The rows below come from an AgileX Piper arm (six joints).
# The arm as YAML. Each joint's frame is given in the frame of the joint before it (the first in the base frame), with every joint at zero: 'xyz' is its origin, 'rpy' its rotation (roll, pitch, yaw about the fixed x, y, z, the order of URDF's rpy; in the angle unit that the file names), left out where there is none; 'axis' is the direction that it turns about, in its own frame. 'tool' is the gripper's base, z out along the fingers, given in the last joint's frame.
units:
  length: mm
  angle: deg
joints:
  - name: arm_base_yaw
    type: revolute
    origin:
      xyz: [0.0, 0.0, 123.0]
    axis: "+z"
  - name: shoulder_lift
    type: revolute
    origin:
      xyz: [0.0, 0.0, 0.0]
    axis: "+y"
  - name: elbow
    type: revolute
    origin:
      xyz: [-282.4, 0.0, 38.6]
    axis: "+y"
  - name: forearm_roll
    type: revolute
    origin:
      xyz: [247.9, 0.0, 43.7]
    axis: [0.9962, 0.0, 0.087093]
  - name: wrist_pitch
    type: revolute
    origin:
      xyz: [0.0, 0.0, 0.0]
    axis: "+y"
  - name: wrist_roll
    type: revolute
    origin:
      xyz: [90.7, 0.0, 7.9]
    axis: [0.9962, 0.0, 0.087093]
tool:
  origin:
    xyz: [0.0, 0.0, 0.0]
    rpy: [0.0, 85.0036, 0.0]
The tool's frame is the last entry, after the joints.
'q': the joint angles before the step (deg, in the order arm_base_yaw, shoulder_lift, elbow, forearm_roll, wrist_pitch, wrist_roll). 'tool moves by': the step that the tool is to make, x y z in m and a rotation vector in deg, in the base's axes. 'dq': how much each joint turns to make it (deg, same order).
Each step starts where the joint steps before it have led.
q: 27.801 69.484 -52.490 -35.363 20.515 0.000
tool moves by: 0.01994 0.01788 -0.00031 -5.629 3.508 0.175
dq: 2.367 6.249 -6.462 -0.005 6.527 -2.948
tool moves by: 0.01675 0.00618 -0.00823 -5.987 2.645 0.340
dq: 0.001 4.619 -3.443 -0.220 3.642 -4.121
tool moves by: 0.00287 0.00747 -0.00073 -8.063 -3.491 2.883
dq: 2.246 1.309 -0.361 -10.084 1.106 1.719
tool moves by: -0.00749 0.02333 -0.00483 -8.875 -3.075 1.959
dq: 6.620 1.989 -0.101 -12.650 5.855 6.233
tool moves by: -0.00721 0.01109 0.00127 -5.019 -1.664 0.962
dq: 3.605 0.555 -0.352 -4.367 4.270 0.507
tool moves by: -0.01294 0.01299 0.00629 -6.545 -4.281 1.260
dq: 5.082 0.001 0.001 -7.152 5.938 1.187
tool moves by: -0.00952 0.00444 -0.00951 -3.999 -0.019 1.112
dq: 2.443 0.000 2.294 -2.131 2.169 0.000
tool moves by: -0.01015 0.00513 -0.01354 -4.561 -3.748 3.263
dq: 2.724 -0.001 4.571 -8.573 0.688 4.666
